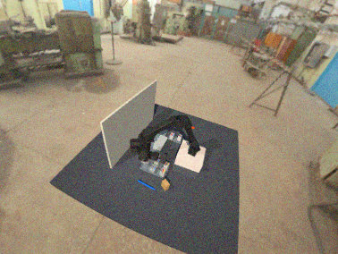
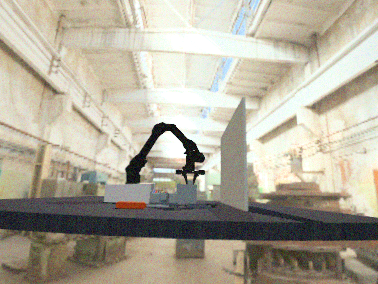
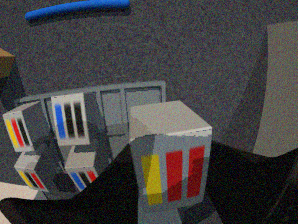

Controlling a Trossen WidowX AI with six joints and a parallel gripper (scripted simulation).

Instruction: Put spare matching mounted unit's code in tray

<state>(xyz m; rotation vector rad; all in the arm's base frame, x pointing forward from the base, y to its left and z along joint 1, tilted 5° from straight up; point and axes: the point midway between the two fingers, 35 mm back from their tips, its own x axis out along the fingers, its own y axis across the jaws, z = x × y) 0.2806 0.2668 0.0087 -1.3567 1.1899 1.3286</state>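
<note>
My gripper tip is 23 cm short of the grey upright panel, 20 cm to the left of it and 12 cm below it. Also, from my gripper tip: mounted unit: 21 cm to the right, 5 cm below.
</note>
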